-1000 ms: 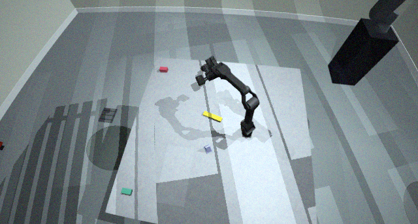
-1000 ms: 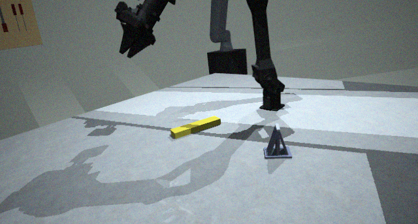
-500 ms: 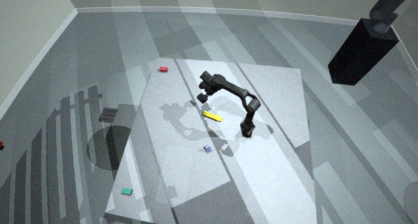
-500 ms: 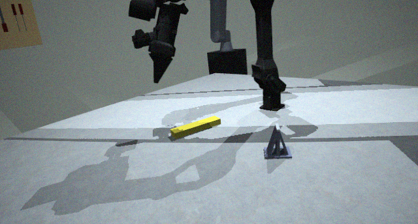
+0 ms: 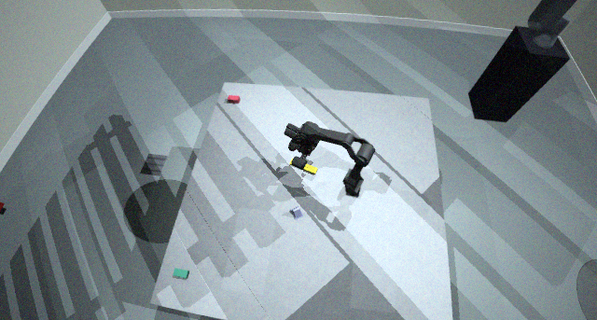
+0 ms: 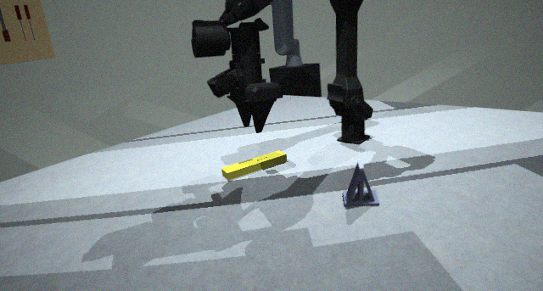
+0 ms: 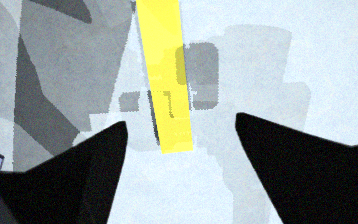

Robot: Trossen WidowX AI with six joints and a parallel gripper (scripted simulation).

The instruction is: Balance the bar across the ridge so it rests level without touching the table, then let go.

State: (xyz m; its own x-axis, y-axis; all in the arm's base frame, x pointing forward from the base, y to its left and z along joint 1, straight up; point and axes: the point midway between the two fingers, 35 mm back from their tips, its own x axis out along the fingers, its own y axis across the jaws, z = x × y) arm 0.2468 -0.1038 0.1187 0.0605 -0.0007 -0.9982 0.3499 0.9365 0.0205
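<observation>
Now: gripper tip 1 cm short of the yellow bar and 8 cm above it. Also, from my gripper tip: red block (49 cm ahead, 40 cm to the right, 7 cm below); green block (49 cm ahead, 60 cm to the left, 8 cm below).
</observation>
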